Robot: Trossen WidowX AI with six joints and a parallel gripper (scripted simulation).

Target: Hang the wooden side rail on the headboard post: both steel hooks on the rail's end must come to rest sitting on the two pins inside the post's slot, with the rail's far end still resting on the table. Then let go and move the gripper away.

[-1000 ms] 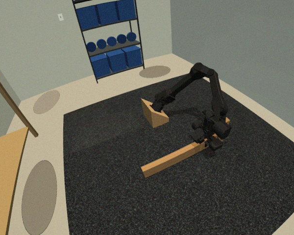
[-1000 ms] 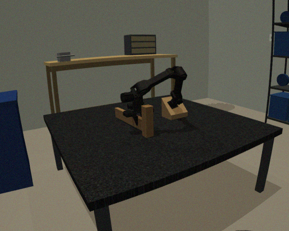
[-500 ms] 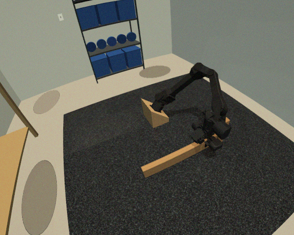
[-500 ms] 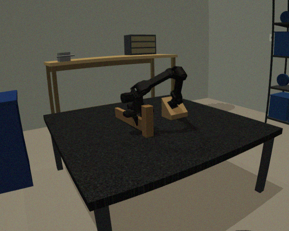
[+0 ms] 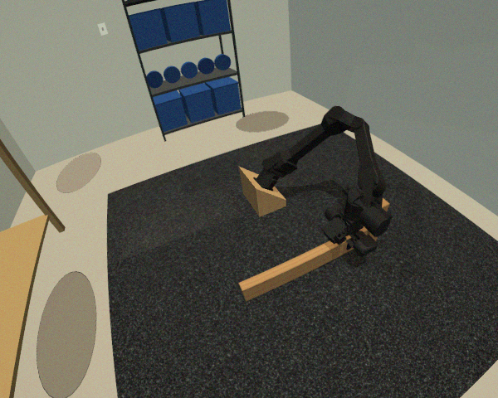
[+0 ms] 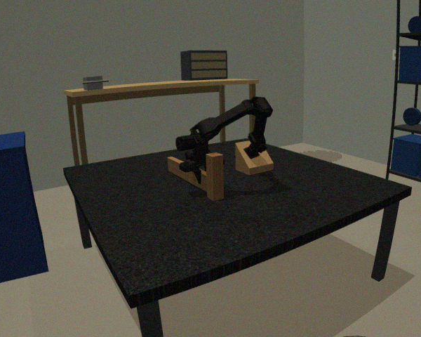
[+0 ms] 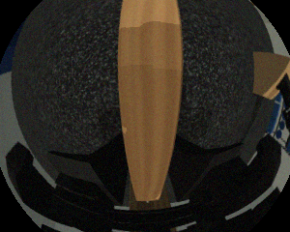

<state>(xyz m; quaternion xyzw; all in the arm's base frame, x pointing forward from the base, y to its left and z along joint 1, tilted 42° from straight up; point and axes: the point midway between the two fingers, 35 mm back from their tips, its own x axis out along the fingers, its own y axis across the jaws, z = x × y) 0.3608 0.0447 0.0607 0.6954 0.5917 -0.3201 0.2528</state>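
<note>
Right now the headboard post is 100 mm to the left of my gripper tip, 50 mm above it and 10 mm ahead of it.
</note>
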